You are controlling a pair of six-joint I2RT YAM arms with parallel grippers.
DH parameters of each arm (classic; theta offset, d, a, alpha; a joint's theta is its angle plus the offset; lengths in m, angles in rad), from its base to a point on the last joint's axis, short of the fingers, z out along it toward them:
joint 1: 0 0.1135 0.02 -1.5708
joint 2: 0 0 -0.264 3.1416
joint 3: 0.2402 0 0.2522 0
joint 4: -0.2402 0 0.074 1.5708
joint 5: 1.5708 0 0 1.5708
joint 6: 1.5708 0.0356 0 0
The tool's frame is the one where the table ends.
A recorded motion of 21 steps. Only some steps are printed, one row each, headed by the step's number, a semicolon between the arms.
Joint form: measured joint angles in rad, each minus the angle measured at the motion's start. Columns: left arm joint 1, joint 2, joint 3, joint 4, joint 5, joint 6; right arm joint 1, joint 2, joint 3, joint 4, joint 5, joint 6.
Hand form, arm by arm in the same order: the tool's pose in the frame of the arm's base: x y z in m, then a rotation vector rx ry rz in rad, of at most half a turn. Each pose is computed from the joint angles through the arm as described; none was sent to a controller.
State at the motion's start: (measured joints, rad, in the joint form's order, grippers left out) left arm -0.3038 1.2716 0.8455 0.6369 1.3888 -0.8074; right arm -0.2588 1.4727 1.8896 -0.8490 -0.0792 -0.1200
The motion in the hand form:
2: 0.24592 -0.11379 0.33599 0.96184 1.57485 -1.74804; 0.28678 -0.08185 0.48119 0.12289 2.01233 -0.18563
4: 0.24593 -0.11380 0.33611 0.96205 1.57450 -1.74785; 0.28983 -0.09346 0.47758 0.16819 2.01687 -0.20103
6: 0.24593 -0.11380 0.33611 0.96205 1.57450 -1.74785; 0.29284 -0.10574 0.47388 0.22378 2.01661 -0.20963
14: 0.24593 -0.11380 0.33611 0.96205 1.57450 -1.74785; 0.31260 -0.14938 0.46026 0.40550 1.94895 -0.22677
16: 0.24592 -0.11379 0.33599 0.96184 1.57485 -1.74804; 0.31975 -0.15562 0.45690 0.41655 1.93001 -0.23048
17: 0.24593 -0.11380 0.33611 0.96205 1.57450 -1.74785; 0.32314 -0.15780 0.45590 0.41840 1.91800 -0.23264
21: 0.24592 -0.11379 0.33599 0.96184 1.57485 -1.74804; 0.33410 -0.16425 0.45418 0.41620 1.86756 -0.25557
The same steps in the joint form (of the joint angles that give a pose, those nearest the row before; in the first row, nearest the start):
2: 0.0000 0.0000 0.0000 0.0000 0.0000 0.0000; -0.0278 0.0130 0.0000 0.0034 0.0069 0.0011
4: 0.0000 0.0000 0.0004 0.0000 0.0000 0.0000; -0.0614 0.0290 0.0000 0.0126 0.0084 0.0107
6: 0.0000 0.0000 0.0004 0.0000 0.0000 0.0000; -0.0958 0.0462 0.0000 0.0252 0.0088 0.0305
14: 0.0000 0.0000 0.0004 0.0000 0.0000 0.0000; -0.1938 0.1293 -0.0004 0.1480 0.0130 0.1209
16: 0.0000 0.0000 0.0000 0.0000 0.0000 0.0000; -0.2007 0.1510 -0.0004 0.1862 0.0141 0.1289
17: 0.0000 0.0000 0.0004 0.0000 0.0000 0.0000; -0.2018 0.1602 -0.0004 0.2067 0.0153 0.1320
21: 0.0000 0.0000 0.0000 0.0000 0.0000 0.0000; -0.2030 0.1881 -0.0011 0.2865 0.0286 0.1328

